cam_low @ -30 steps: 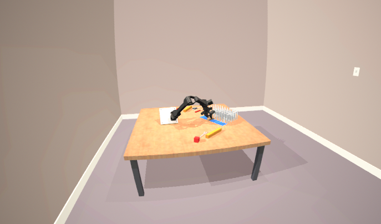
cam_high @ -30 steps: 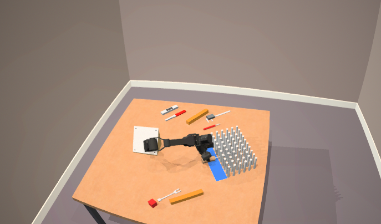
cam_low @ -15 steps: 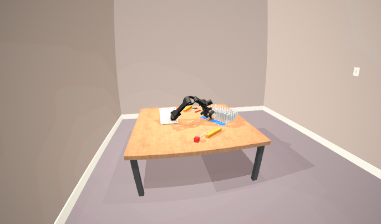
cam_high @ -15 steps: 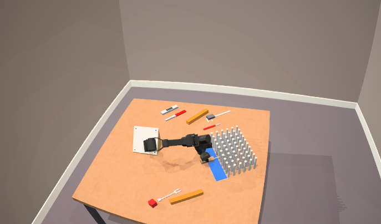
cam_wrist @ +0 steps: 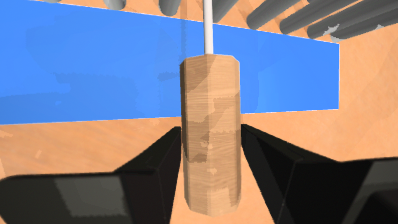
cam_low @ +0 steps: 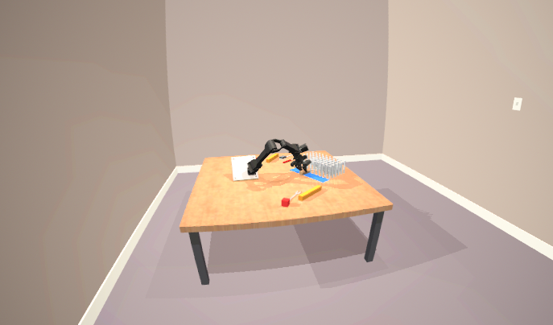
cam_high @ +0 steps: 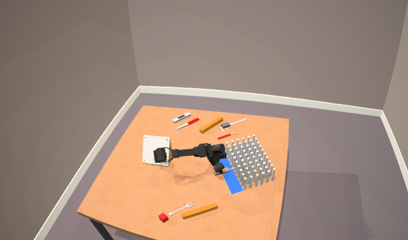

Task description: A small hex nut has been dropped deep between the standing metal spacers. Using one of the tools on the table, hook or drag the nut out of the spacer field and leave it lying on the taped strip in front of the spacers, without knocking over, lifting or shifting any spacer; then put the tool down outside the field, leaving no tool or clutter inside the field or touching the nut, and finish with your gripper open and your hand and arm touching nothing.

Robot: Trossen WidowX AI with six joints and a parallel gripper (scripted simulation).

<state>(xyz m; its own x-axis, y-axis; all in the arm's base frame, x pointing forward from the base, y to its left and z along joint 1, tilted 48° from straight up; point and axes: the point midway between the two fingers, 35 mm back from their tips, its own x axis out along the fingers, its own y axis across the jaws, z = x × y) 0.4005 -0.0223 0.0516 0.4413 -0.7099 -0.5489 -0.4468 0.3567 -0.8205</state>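
My gripper tip is now 40 mm short of the blue taped strip, 20 mm to the right of it and 30 mm above it. Also, from my gripper tip: fork tool (180 mm behind, 330 mm to the right, 30 mm below); then thin red tool (10 mm behind, 410 mm to the left, 30 mm below); then hex nut (190 mm ahead, 100 mm to the left, 30 mm below).
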